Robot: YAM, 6 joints.
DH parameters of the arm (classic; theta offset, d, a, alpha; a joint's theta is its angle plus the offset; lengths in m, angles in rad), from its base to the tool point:
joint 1: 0 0.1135 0.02 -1.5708
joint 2: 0 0 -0.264 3.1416
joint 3: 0.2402 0 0.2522 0
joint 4: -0.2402 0 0.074 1.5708
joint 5: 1.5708 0 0 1.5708
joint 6: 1.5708 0.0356 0 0
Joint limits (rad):
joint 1: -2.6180..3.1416
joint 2: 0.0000..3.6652
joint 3: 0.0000..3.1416
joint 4: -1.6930..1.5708
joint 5: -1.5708..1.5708
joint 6: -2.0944..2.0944
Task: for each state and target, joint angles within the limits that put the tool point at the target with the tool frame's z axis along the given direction. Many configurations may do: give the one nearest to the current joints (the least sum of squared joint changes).
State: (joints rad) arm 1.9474 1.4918 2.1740 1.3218 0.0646 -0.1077
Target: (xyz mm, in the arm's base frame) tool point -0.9 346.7 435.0 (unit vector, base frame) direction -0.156 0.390 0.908
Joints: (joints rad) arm 1.5568 1.7033 1.3016 1.5689 -0.1621 -0.1077
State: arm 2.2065 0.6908 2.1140 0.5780 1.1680 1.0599
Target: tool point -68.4 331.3 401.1 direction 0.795 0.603 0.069
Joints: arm 1.8733 1.4948 1.2829 0.4128 1.2178 1.0599
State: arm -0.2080 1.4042 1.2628 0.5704 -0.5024 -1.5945
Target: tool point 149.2 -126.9 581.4 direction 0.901 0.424 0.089
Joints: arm -0.8811 1.2817 1.8740 -0.2454 -1.3059 -1.5945
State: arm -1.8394 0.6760 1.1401 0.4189 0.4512 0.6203
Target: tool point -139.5 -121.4 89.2 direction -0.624 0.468 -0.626
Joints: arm -2.2750 1.5412 0.4350 -0.3891 0.8922 0.6203
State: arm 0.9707 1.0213 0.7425 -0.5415 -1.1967 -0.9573
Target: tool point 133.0 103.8 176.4 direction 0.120 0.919 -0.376
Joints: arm 0.5046 0.8581 0.2882 -0.0303 -0.8426 -0.9573
